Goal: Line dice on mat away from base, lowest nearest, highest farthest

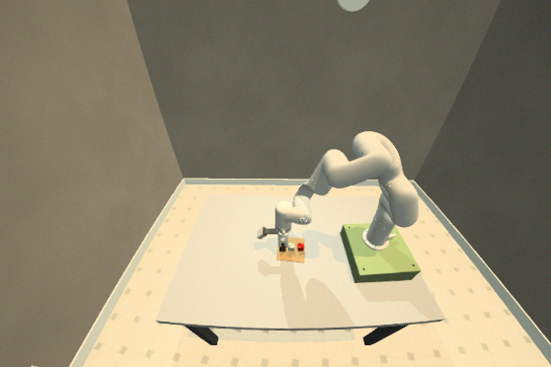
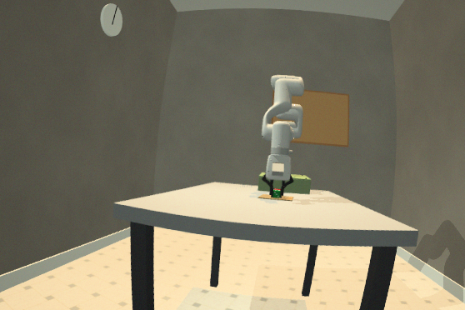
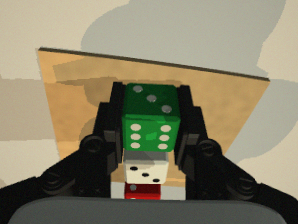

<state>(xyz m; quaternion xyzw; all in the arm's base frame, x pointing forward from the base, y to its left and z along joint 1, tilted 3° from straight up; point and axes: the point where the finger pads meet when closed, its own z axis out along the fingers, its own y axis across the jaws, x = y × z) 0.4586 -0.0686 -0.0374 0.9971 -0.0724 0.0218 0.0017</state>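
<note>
Now: hand 10 mm above the green die. Also, from my hand: red die (90 mm behind, 10 mm to the left, 10 mm below); white die (40 mm behind, 10 mm to the left, 10 mm below); mat (40 mm behind, 30 mm below, 10 mm to the left).
</note>
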